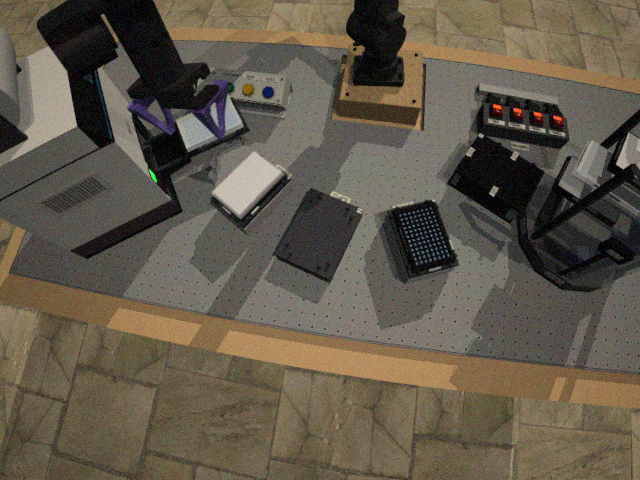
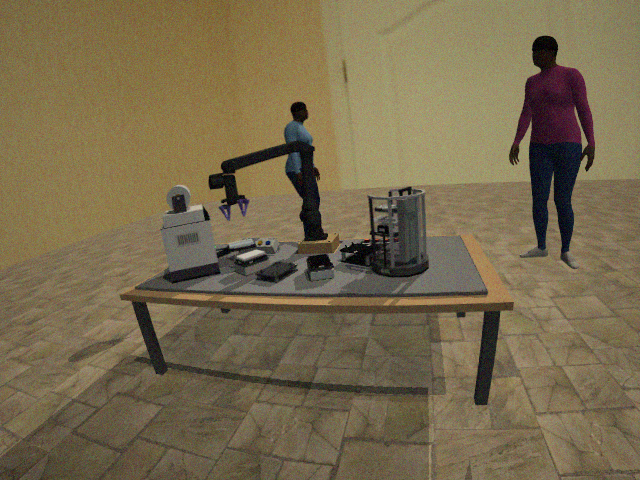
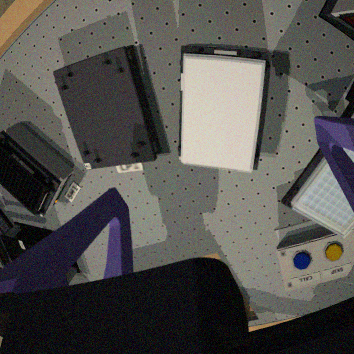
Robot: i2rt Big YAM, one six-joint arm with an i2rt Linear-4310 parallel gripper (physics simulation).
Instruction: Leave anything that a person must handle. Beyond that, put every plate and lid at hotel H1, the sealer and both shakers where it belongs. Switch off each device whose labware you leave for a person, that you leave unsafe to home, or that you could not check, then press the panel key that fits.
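Places are measured from the arm's base along level axes (x right, y back, z down), in millimetres.
Pixels of known places: gripper, fingertip midpoint: (image 1: 196, 134) (image 2: 236, 218) (image 3: 216, 163); arm's base at its link origin: (image 1: 378, 73) (image 2: 316, 238).
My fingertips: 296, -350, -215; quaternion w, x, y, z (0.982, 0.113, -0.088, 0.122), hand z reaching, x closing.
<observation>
Ahead of a thing's pixels: the offset from my fingertips to its top centre, as dx, dy, dz. "*": to the spot under its first point.
My gripper (image 1: 196, 134) (image 2: 237, 217) (image 3: 216, 163) is open and empty, high above the left of the table. The grey-white sealer @(+292, +14, -192) (image 1: 77, 191) (image 2: 188, 253) shows a green light; a black tray @(+156, +93, +184) (image 1: 168, 152) is at its side. A pale clear-topped plate @(+65, +147, +156) (image 1: 191, 129) (image 3: 325, 197) lies beside that tray on a dark holder. A white-topped plate @(-33, +19, +182) (image 1: 250, 183) (image 2: 250, 255) (image 3: 222, 112) sits on one shaker. A black plate with blue wells @(-383, -69, +195) (image 1: 422, 235) sits on the other shaker @(* -396, -140, +243) (image 2: 320, 275). The round-based rack @(* -726, -149, +226) (image 2: 400, 268) at the right holds pale plates @(-685, +3, +52) (image 1: 591, 160).
A flat dark pad @(* -184, -68, +234) (image 1: 320, 235) (image 2: 276, 270) (image 3: 105, 110) lies between the shakers. A key panel @(+30, +300, +180) (image 1: 283, 90) (image 3: 320, 267) has green, yellow and blue keys. A switch box @(-656, +286, +211) (image 1: 524, 131) shows red-lit rockers. A black tagged platform @(-556, +87, +188) (image 1: 501, 170) is beside the rack. Two people stand behind the table.
</observation>
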